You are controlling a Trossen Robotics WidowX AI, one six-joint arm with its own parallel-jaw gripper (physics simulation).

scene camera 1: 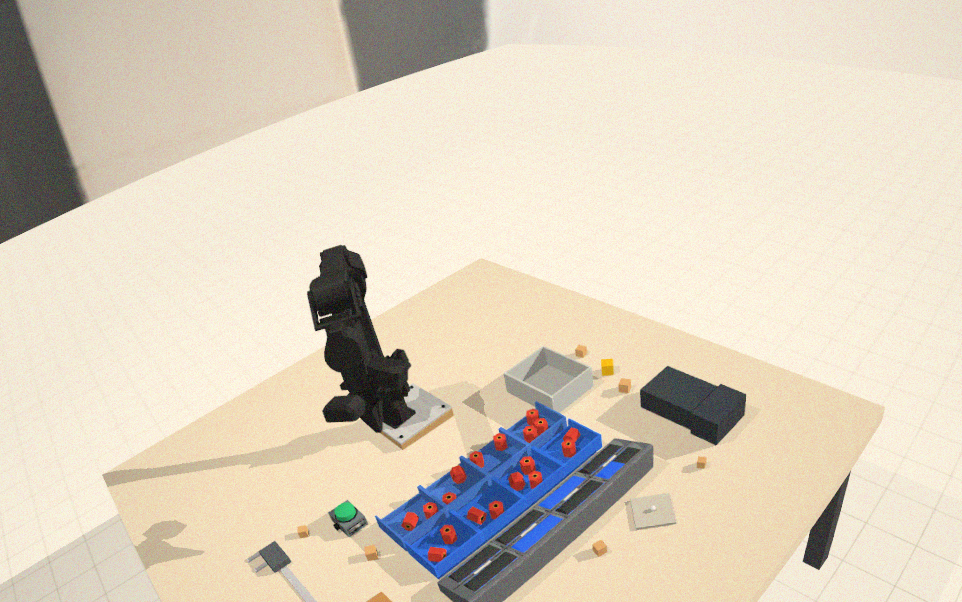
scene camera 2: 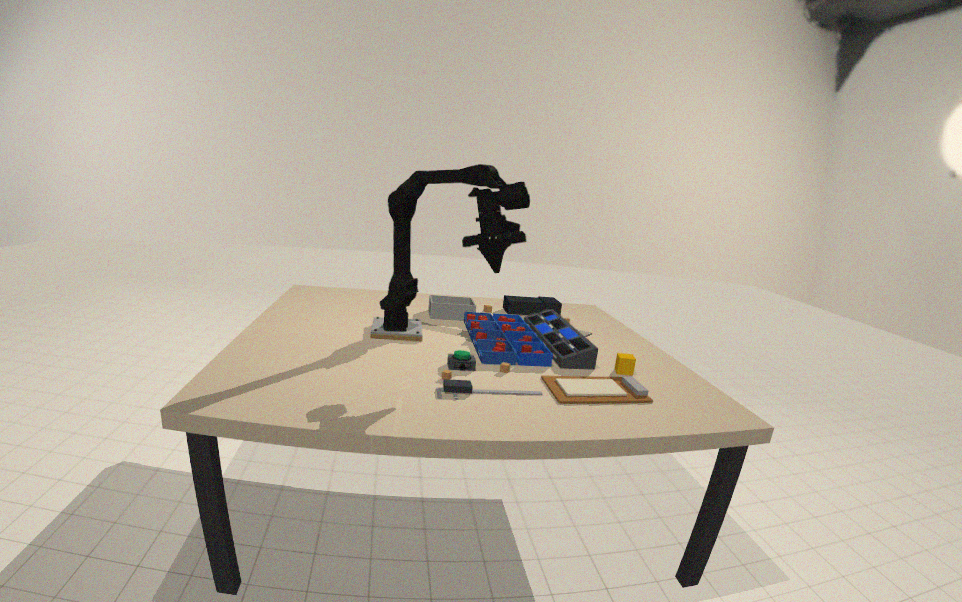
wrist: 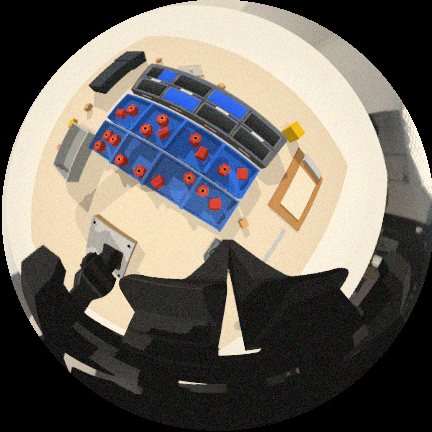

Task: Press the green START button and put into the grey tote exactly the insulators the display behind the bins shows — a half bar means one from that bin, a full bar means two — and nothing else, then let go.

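Frame: origin at the arm's base, x left, y back, z up, level; millimetres.
Seen in the pictures: gripper, fingertip midpoint: (scene camera 1: 379, 431) (scene camera 2: 496, 273) (wrist: 226, 244); arm's base, origin of the base link: (scene camera 1: 397, 416) (scene camera 2: 394, 327) (wrist: 111, 256).
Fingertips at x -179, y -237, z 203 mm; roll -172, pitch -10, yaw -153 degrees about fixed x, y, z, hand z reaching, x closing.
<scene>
Offsets run from my fingertips to a thing's top centre.
My gripper (scene camera 2: 496, 270) (wrist: 226, 244) is shut and empty, high above the table near the bins. The green START button @(dx -84, dy +89, dz -184 mm) (scene camera 1: 345, 511) (scene camera 2: 461, 355) stands beside the bins; the fingers mostly hide it in the wrist view. Blue bins (scene camera 1: 496, 531) (wrist: 200, 216) in two rows of four hold red insulators (scene camera 1: 447, 533) (wrist: 214, 204). The display (scene camera 1: 642, 460) (scene camera 2: 585, 360) (wrist: 275, 155) lights three cells. In the wrist view, its far row shows a half bar in the leftmost cell and a full bar third; its near row shows a full bar second. The grey tote @(dx +454, dy +24, dz -171 mm) (scene camera 1: 528, 389) (scene camera 2: 451, 308) looks empty.
A black box @(dx +542, dy -294, dz -169 mm) (scene camera 1: 691, 401) (wrist: 117, 72) stands beyond the tote. Small orange cubes (scene camera 1: 599, 547) (wrist: 243, 223) and a yellow cube @(dx -120, dy -349, dz -179 mm) (scene camera 2: 625, 364) lie around. A caliper-like tool @(dx -263, dy +56, dz -206 mm) (scene camera 1: 275, 555) and a framed board @(dx -247, dy -206, dz -207 mm) (scene camera 2: 590, 386) (wrist: 279, 206) lie near the button end.
</scene>
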